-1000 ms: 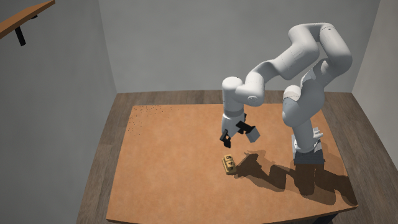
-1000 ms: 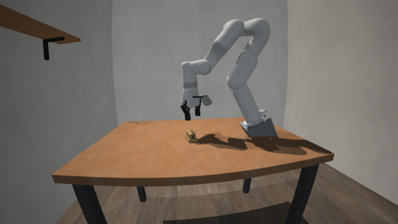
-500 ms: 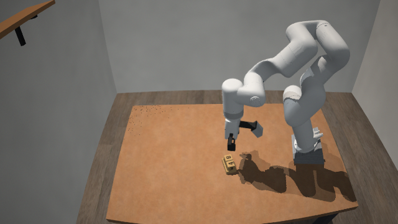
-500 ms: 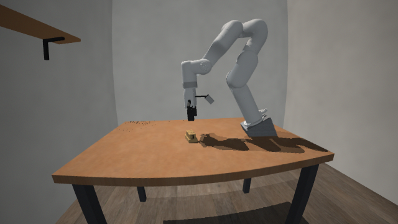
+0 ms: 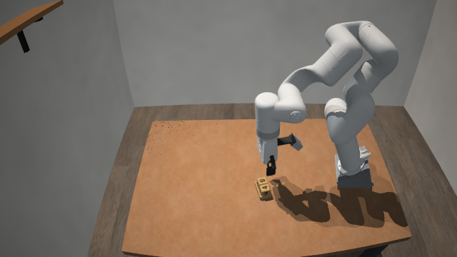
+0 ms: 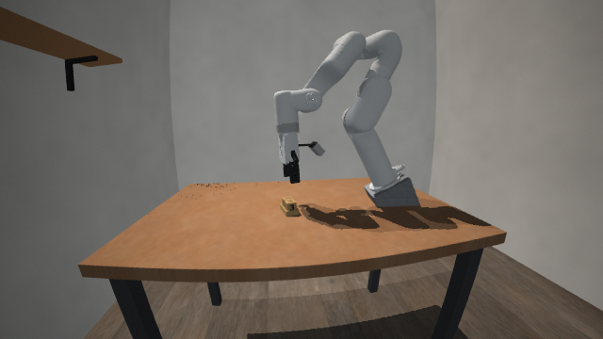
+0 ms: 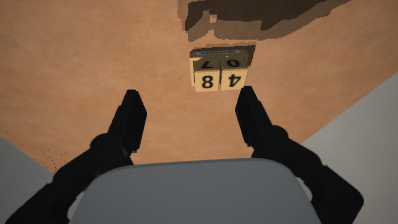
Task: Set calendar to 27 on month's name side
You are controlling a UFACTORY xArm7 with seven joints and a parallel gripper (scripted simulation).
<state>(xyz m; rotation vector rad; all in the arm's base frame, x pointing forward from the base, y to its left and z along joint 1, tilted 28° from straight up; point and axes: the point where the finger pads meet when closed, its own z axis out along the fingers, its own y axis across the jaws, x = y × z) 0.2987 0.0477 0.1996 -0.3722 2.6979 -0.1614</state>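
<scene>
Right now my hand is 8 cm above the wooden digit cube and 6 cm to the right of it. From my hand the other things lie so: wooden calendar tray: 10 cm below, 4 cm to the left, 1 cm ahead.
</scene>
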